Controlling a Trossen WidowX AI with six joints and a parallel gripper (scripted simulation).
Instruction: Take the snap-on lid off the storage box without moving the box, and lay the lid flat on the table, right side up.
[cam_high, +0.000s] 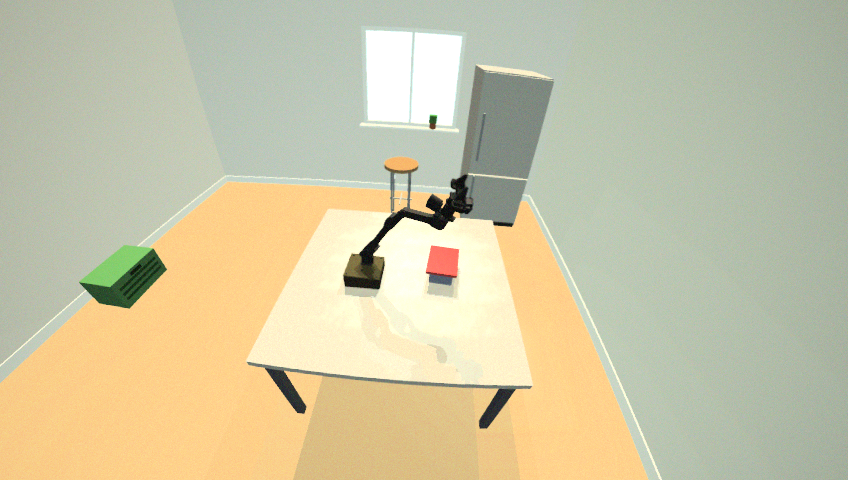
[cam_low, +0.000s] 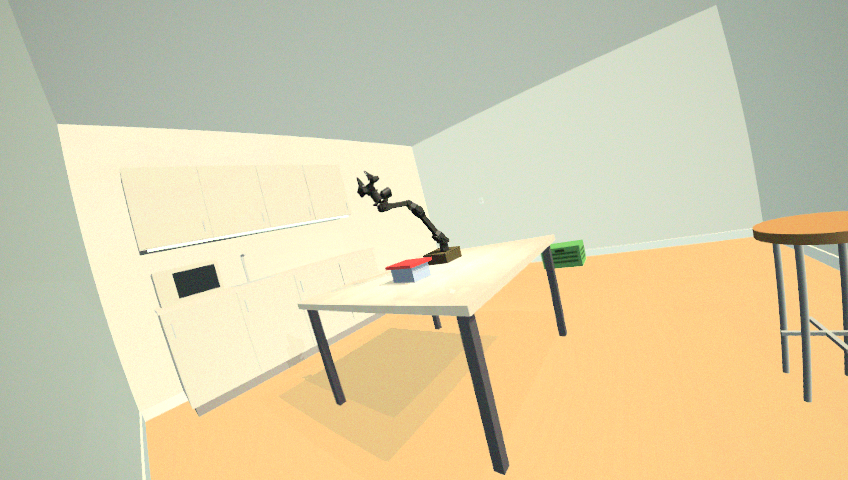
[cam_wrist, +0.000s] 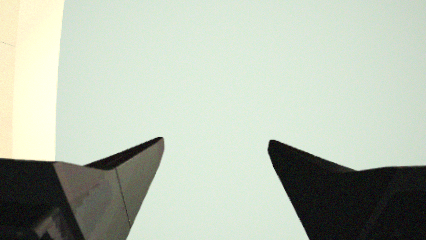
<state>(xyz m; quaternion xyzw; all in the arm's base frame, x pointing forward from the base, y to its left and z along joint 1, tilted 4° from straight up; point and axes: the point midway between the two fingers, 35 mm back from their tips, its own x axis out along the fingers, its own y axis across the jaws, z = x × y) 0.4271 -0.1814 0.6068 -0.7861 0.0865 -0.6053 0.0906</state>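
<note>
Now: the red lid 600 mm below my gripper tip, 180 mm to the left of it and 30 mm behind it. From my gripper tip the other things lie so: storage box 650 mm below, 180 mm to the left, 30 mm behind.
</note>
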